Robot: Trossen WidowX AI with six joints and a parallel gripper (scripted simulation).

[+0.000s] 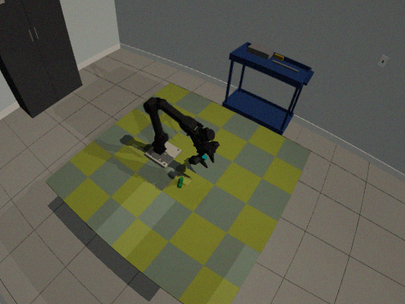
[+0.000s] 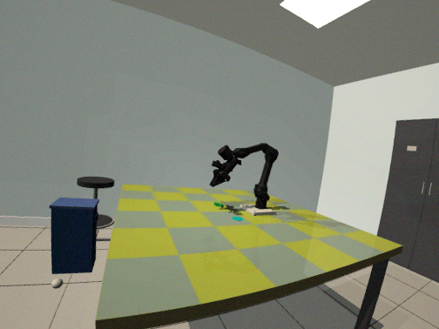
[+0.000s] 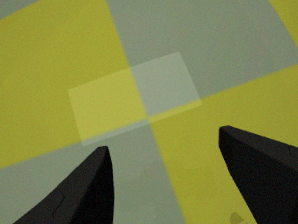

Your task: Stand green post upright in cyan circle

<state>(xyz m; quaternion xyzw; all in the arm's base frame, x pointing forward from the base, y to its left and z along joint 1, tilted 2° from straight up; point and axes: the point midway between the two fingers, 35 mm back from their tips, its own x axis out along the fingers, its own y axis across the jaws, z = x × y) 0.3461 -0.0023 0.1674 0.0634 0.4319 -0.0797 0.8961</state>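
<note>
My gripper tip is now 12 cm past the green post, 11 cm to the left of it and 14 cm above it. Round my gripper tip: cyan circle (12 cm behind, 13 cm to the left, 15 cm below).
</note>
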